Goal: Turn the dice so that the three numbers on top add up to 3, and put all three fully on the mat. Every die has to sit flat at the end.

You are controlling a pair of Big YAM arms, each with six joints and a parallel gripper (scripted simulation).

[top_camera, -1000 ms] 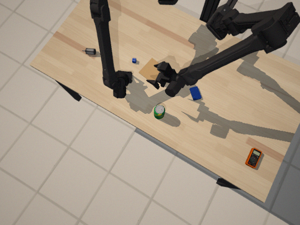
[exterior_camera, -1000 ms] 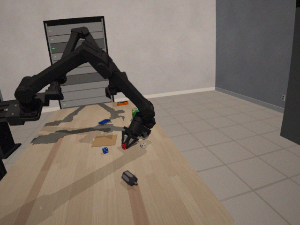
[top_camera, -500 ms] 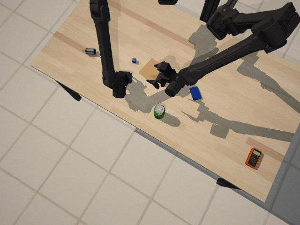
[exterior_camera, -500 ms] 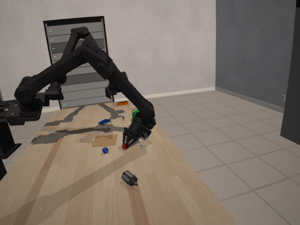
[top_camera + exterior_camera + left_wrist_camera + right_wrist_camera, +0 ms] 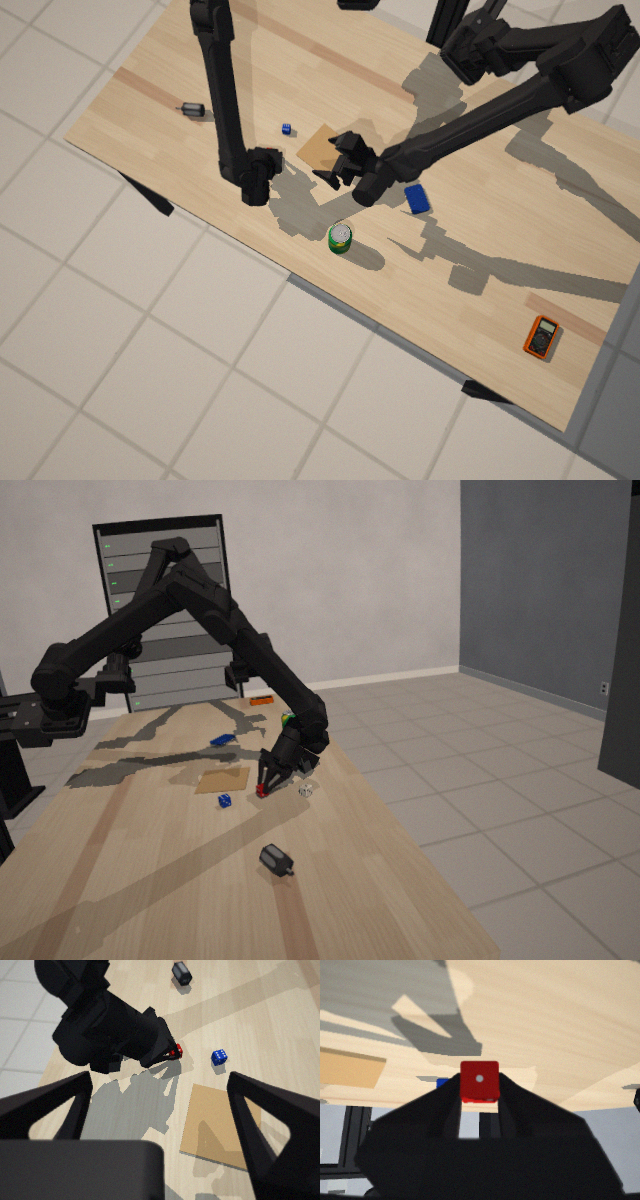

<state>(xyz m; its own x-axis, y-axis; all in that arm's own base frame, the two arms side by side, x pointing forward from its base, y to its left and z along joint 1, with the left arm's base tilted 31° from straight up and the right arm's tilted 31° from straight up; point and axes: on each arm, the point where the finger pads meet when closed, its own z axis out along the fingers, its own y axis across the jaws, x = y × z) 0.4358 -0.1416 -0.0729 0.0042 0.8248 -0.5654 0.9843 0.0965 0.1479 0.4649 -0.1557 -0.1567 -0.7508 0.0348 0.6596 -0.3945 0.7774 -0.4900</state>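
My right hand is 120 mm past the tan mat, 130 mm to the right of it and 20 mm above it. Also, from my right hand: blue die 100 mm behind, 20 mm to the right, 10 mm below; red die right at my right hand; white die 110 mm ahead, 10 mm to the right, 10 mm below.
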